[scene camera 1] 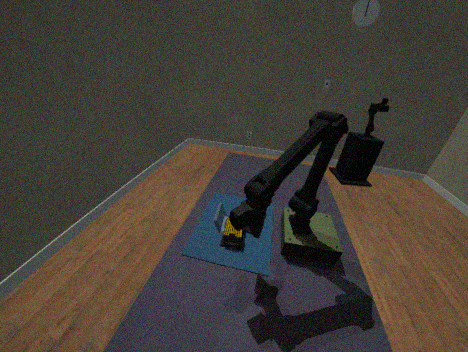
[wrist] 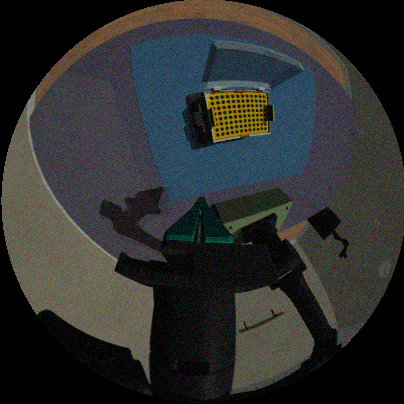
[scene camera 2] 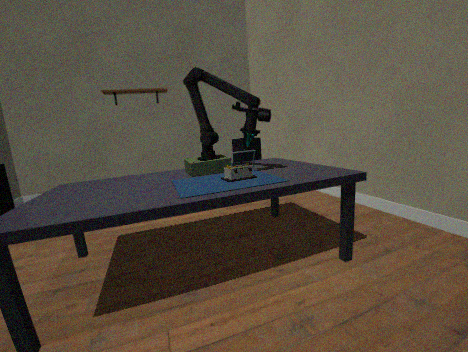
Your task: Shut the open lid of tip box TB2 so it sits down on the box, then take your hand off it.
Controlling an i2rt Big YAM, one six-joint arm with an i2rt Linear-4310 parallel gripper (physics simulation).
The gripper is shut and holds nothing. Also in view: a tip box and a blue mat.
